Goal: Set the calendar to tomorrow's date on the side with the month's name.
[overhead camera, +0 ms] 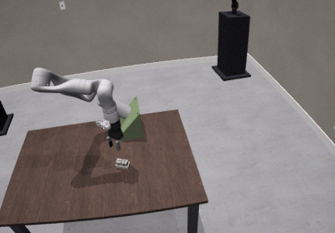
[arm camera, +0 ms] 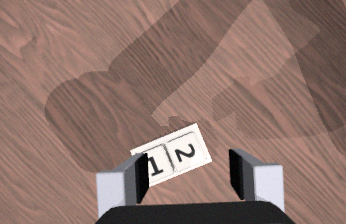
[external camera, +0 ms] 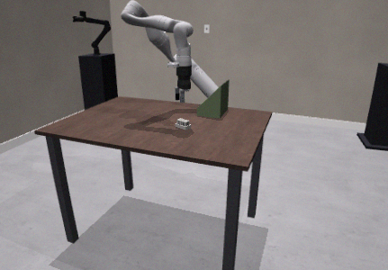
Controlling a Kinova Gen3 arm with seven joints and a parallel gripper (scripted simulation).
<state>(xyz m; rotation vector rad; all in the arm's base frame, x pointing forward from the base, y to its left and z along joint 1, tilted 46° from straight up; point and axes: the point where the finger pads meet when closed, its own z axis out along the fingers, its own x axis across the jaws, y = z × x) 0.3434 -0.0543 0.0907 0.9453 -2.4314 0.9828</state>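
The digit cube lies 13 cm below my hand. Also, from my hand: white calendar tray: 1 cm ahead, 2 cm to the left, 14 cm below; then white cube: 1 cm ahead, 3 cm to the left, 13 cm below.
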